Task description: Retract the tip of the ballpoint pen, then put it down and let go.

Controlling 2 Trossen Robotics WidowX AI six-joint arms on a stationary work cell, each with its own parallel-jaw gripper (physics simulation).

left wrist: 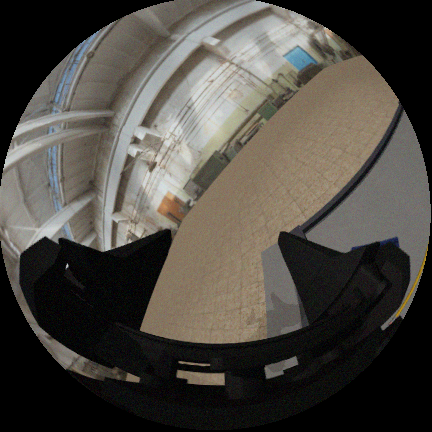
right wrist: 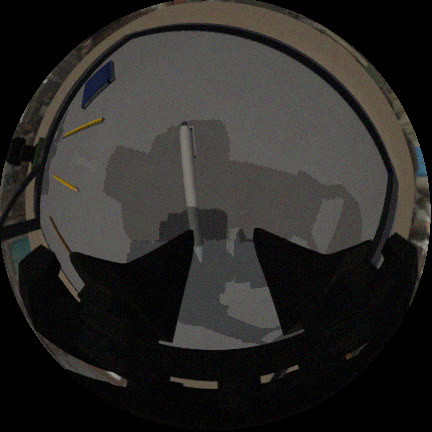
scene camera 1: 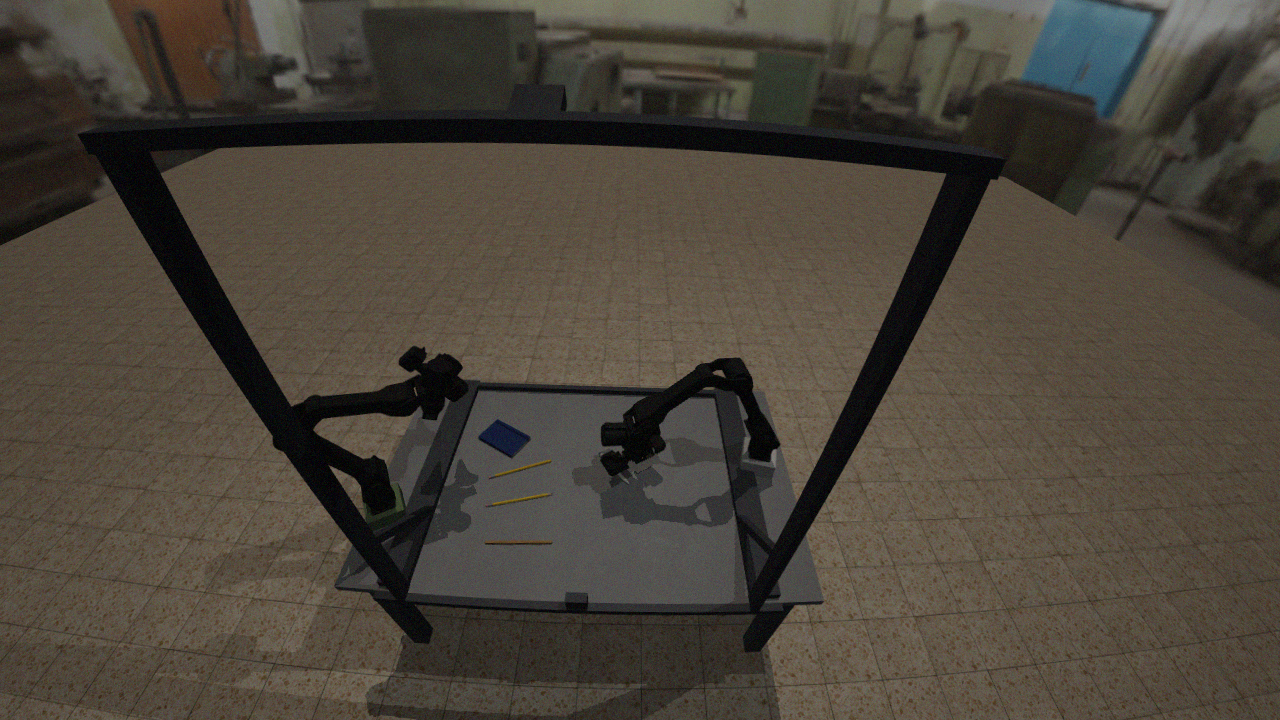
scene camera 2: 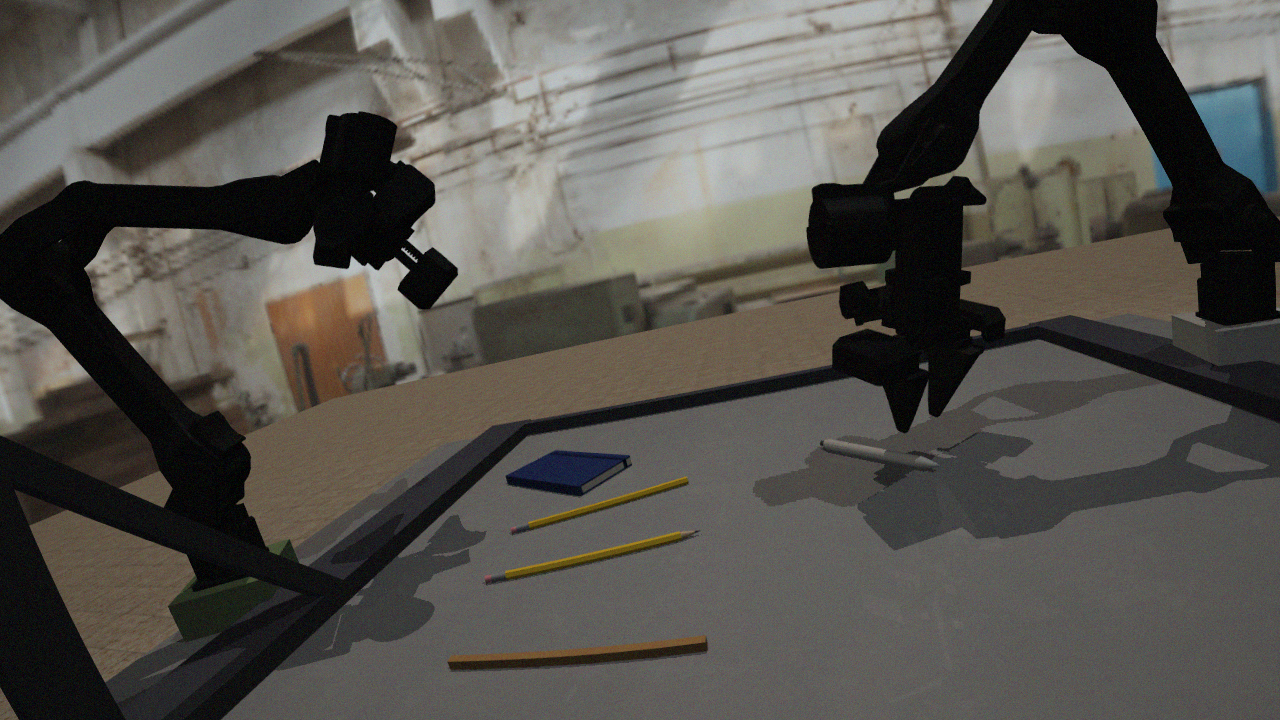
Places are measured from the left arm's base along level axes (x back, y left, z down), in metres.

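Where they show: left gripper, fingertip midpoint: (left wrist: 226,236) (scene camera 2: 404,250); right gripper, fingertip midpoint: (right wrist: 223,234) (scene camera 1: 628,466) (scene camera 2: 918,423); left arm's base at its link origin: (scene camera 1: 382,502); right arm's base at its link origin: (scene camera 1: 759,452) (scene camera 2: 1238,316).
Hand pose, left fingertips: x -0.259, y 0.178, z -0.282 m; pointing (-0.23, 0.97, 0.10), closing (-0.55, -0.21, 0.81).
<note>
Each offset is from my left fingertips to the top centre of the thing.
The ballpoint pen {dx -0.373, dy -0.349, dz +0.309 m} (scene camera 2: 877,454) (right wrist: 187,170) is white with a clip and a small dark button. It lies flat on the grey table. Its pointed end shows between the finger outlines in the right wrist view, nearer the picture-left finger; whether the writing tip is out cannot be made out. My right gripper (scene camera 2: 921,420) (right wrist: 223,234) points down above the pen, apart from it, its fingers partly open with nothing between them. My left gripper (left wrist: 226,236) is wide open and empty, raised high at the table's left side. In scene camera 1 the right arm largely hides the pen.
A blue notebook {dx -0.122, dy -0.081, dz +0.310 m} (scene camera 1: 503,437) (scene camera 2: 569,471) (right wrist: 98,84) lies at the back left. Two yellow pencils {dx -0.125, dy -0.218, dz +0.315 m} (scene camera 2: 599,505) {dx -0.087, dy -0.318, dz +0.314 m} (scene camera 2: 590,557) and an orange-brown stick {dx -0.036, dy -0.440, dz +0.315 m} (scene camera 2: 577,653) lie in front of it. A dark frame (scene camera 1: 904,313) surrounds the table.
</note>
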